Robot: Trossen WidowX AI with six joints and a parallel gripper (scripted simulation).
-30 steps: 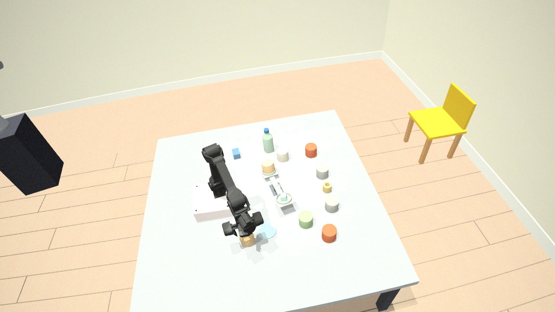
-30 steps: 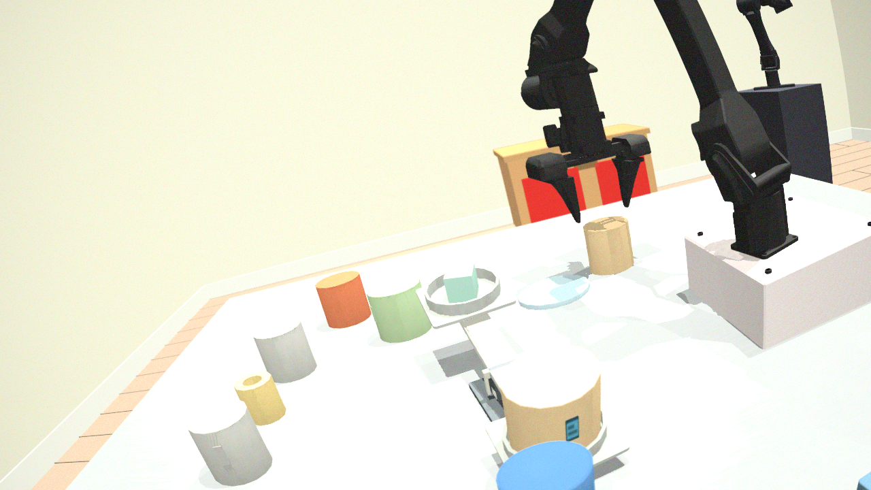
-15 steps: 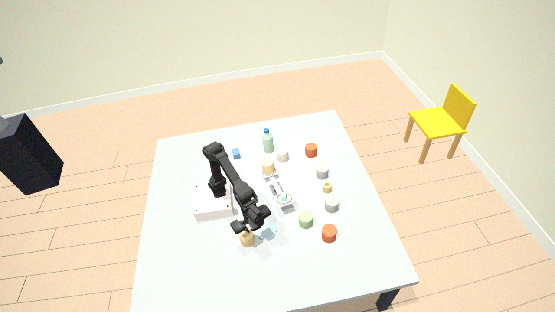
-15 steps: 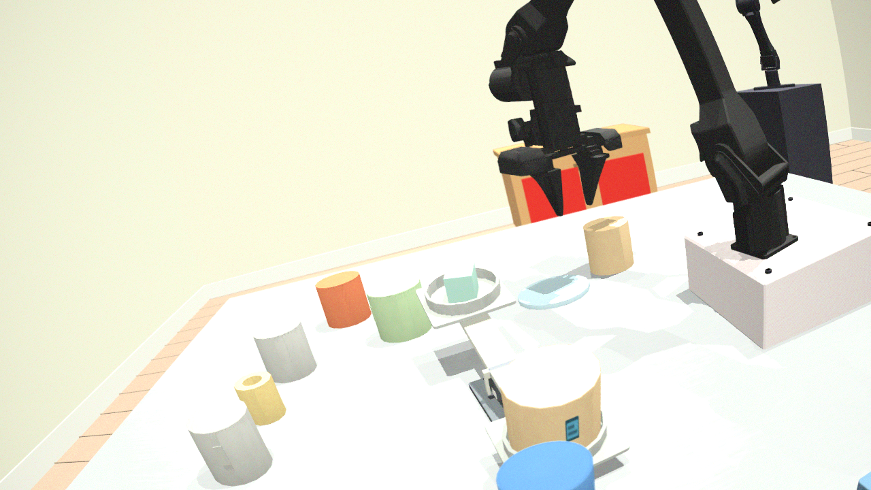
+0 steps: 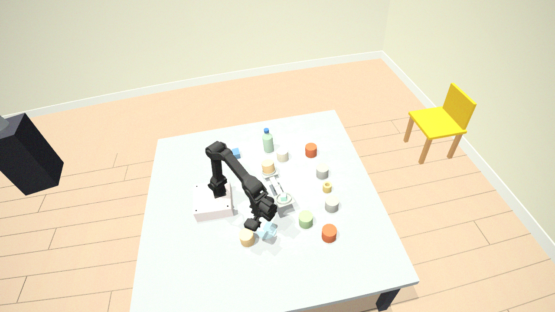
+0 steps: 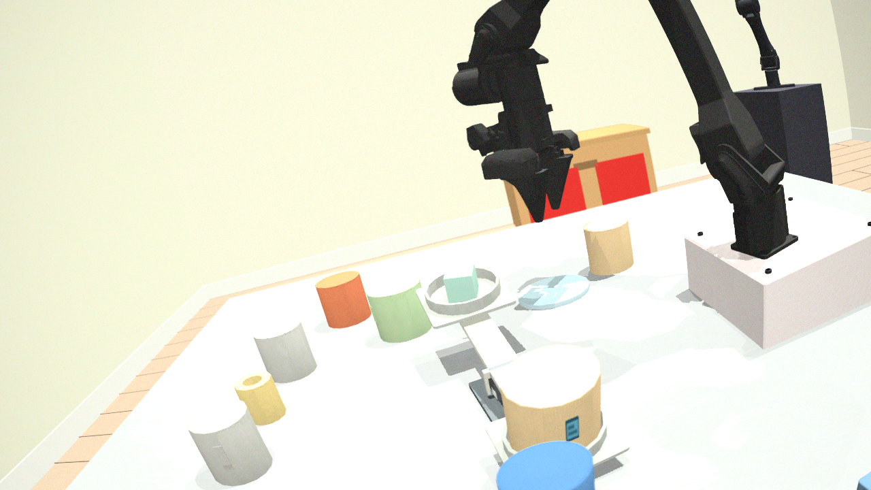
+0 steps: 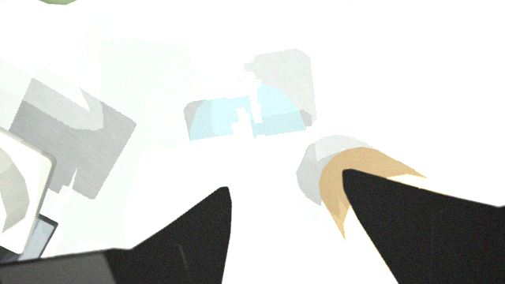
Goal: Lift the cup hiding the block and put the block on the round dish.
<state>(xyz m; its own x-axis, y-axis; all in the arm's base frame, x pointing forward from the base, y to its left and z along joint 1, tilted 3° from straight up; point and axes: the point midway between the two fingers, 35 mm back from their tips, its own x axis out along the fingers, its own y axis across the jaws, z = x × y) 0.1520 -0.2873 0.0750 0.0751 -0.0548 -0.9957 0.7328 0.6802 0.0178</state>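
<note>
Now: gripper tip 15 cm short of the teal block, 11 cm to the right of it and 2 cm above it. The rest, counted from my gripper tip: green cylinder (23 cm ahead, 6 cm below, 2 cm to the right); balance (24 cm to the left, 15 cm ahead, 6 cm below); pale blue round dish (10 cm below, 2 cm ahead, 1 cm to the left).
</note>
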